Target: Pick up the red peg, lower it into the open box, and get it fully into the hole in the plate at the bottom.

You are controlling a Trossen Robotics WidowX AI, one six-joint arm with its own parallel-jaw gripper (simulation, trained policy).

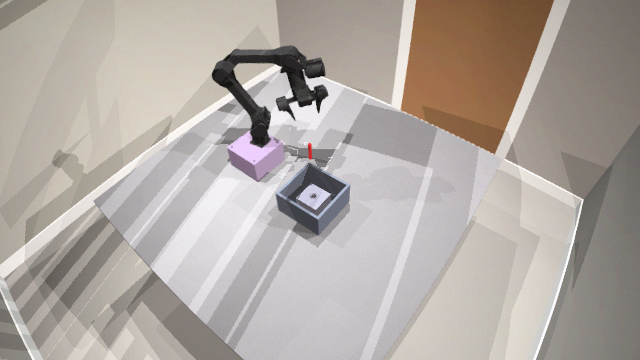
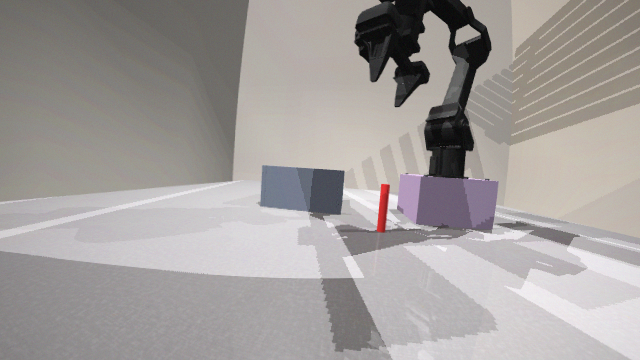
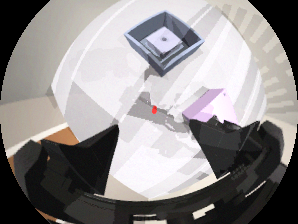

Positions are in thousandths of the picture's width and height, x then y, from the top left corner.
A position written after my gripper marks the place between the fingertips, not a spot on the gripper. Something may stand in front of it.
Observation:
In view: my gripper (image 2: 604, 265), a blue-grey box (image 2: 474, 526) and a pale plate (image 1: 491, 554).
The blue-grey box also shows in image 1 (image 1: 448, 546) and in image 3 (image 3: 643, 181). My gripper shows as well in image 1 (image 1: 479, 324) and in image 3 (image 3: 522, 560). Image 2 does not show the pale plate, which is hidden by the blue-grey box.

